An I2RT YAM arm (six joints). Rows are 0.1 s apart.
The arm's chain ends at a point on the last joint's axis. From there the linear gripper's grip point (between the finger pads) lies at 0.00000 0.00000 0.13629 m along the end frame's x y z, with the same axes.
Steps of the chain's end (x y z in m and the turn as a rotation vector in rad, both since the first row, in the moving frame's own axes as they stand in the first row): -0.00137, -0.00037, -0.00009, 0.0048, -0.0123, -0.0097; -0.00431, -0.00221, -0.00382, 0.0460, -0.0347, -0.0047; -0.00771, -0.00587, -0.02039, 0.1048, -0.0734, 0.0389; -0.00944, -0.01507, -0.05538, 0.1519, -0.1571, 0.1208; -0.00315, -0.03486, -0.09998, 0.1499, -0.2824, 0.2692; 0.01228, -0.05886, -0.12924, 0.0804, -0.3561, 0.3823
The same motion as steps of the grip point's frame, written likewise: -0.00305, -0.00102, -0.00010, 0.0048, -0.0123, -0.0097; -0.00905, -0.00846, -0.00405, 0.0460, -0.0347, -0.0047; -0.01741, -0.02030, -0.02150, 0.1048, -0.0734, 0.0389; -0.02939, -0.03684, -0.05862, 0.1519, -0.1571, 0.1208; -0.03782, -0.05981, -0.10684, 0.1499, -0.2824, 0.2692; -0.03198, -0.07838, -0.13811, 0.0804, -0.3561, 0.3823
